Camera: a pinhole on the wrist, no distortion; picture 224 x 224 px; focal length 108.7 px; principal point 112.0 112.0 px. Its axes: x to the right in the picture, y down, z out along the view. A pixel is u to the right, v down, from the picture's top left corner.
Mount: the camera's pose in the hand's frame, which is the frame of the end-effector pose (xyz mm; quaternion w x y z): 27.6 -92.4 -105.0 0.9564 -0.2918 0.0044 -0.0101
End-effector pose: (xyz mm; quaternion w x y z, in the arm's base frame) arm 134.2 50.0 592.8 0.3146 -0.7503 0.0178 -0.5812
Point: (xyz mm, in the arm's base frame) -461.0 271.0 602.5
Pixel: behind the camera
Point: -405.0 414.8 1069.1
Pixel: behind the camera
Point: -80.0 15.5 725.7
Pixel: behind the camera
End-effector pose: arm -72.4 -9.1 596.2 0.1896 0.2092 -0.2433 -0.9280
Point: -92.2 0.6 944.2
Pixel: 83 111
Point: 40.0 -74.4 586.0
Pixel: outside the picture
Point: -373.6 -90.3 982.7
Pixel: 137 102
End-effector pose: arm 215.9 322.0 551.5 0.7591 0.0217 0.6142 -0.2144
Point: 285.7 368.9 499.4
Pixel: 119 144
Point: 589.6 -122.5 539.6
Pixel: outside the picture
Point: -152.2 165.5 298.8
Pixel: behind the camera
